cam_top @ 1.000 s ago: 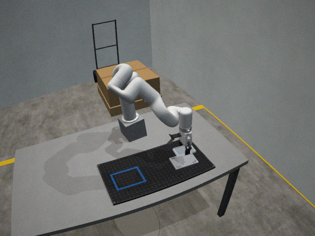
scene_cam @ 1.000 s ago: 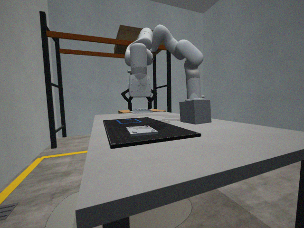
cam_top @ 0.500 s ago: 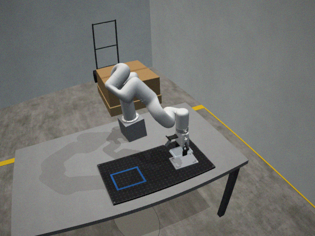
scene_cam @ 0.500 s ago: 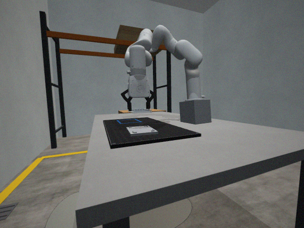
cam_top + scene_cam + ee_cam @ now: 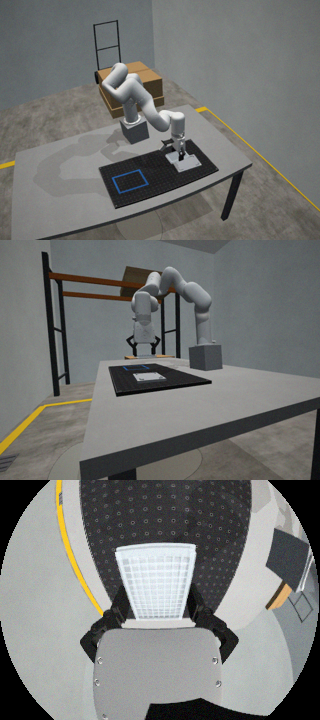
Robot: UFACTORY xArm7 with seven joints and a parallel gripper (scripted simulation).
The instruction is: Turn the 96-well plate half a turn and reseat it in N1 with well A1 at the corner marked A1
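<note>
Now: hand 1 cm short of the plate nest N1, 6 cm to the right of it and 10 cm above it. The rest, counted from my hand: white 96-well plate: 1 cm below.
</note>
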